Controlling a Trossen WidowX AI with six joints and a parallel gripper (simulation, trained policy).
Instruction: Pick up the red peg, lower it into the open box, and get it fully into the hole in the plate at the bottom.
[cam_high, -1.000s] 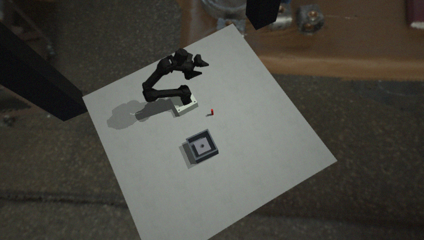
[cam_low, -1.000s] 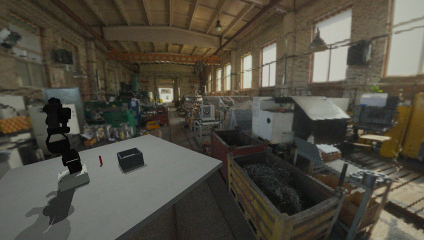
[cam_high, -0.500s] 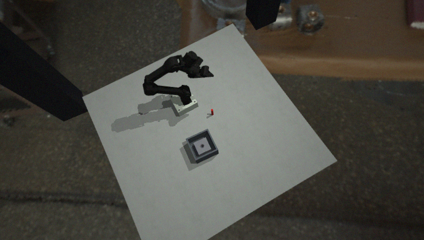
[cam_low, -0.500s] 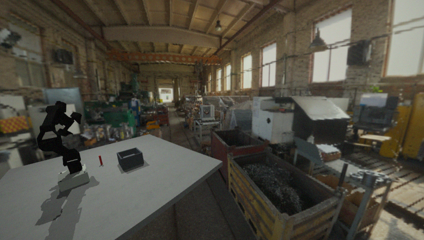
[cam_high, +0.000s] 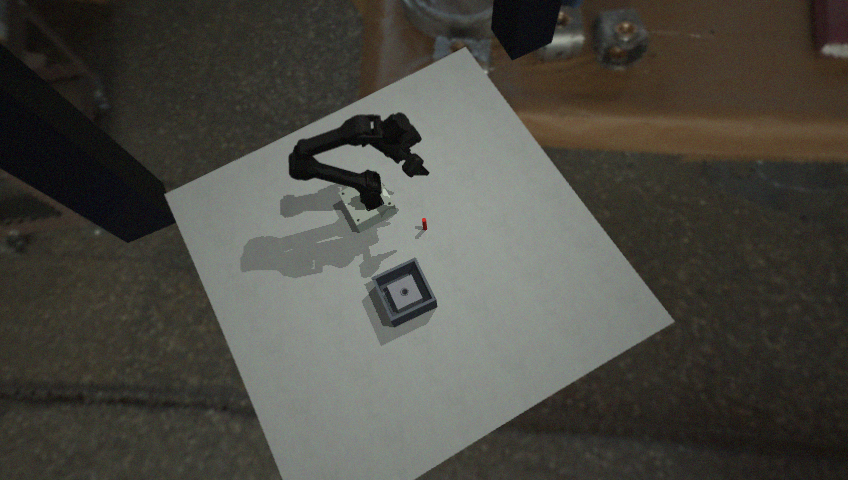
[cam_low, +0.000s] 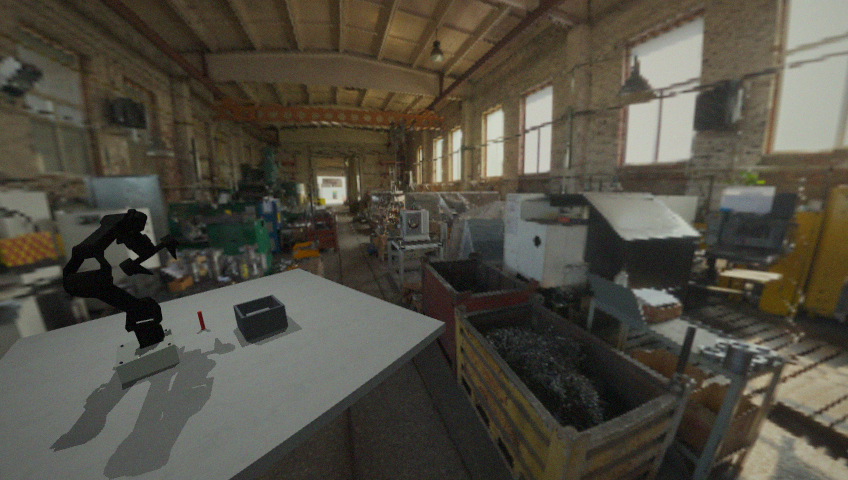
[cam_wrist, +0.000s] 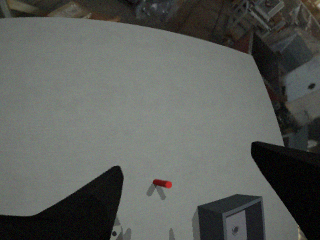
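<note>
Right now the red peg is 25 cm below my gripper tip, 8 cm ahead of it and 4 cm to the right of it. The rest, counted from my gripper tip: box (27 cm ahead, 26 cm below, 21 cm to the right); plate (27 cm ahead, 24 cm below, 21 cm to the right).
</note>
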